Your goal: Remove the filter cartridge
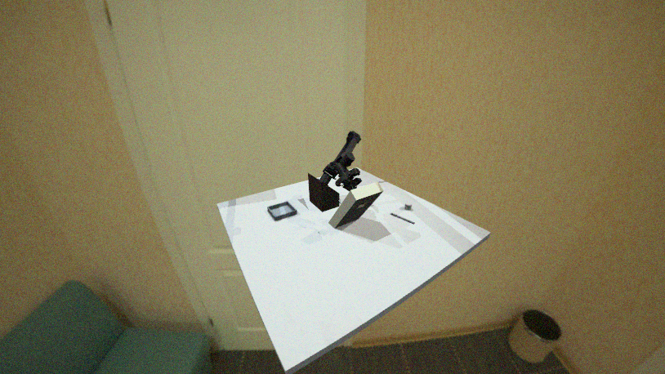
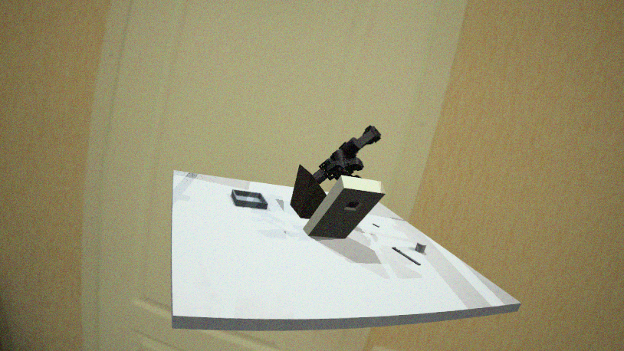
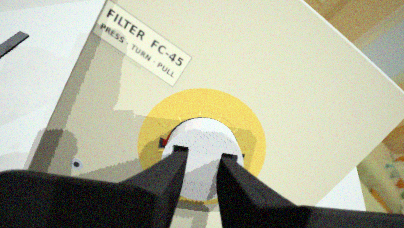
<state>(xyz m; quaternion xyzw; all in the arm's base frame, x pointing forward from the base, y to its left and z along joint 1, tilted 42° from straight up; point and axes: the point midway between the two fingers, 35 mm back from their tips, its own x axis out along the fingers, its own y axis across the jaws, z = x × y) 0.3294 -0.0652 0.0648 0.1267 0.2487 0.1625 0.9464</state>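
Right now the wedge block is 9 cm below my gripper tip and 3 cm behind it. Round my gripper tip: filter cartridge 1 cm below, 1 cm ahead; dark tray 43 cm behind, 28 cm to the right, 23 cm below.
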